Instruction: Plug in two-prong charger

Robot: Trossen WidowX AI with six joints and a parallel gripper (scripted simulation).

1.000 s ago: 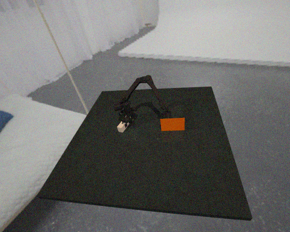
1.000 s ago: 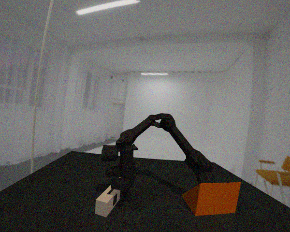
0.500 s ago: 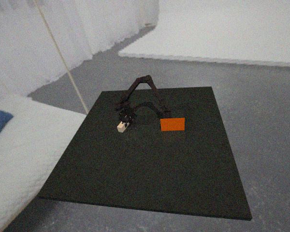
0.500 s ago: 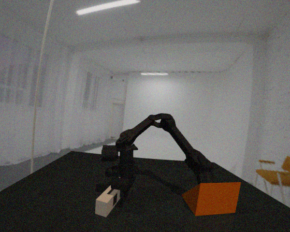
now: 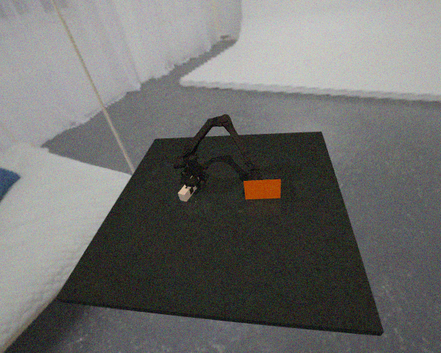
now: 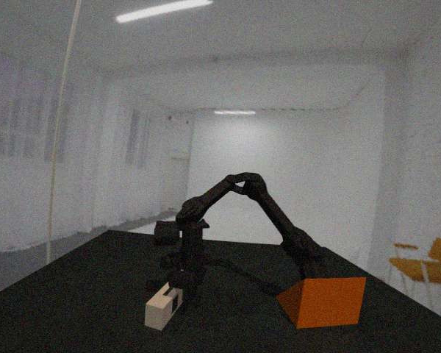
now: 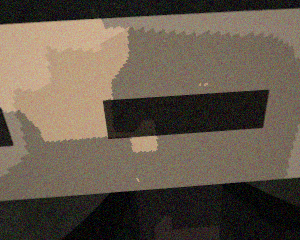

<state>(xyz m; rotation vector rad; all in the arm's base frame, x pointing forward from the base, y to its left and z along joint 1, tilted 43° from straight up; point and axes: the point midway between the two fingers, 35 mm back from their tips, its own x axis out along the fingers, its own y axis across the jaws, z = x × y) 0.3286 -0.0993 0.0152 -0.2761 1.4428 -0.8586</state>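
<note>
Now: the dark two-prong charger 2 cm ahead of my gripper tip, 1 cm to the right of it and 1 cm above it.
</note>
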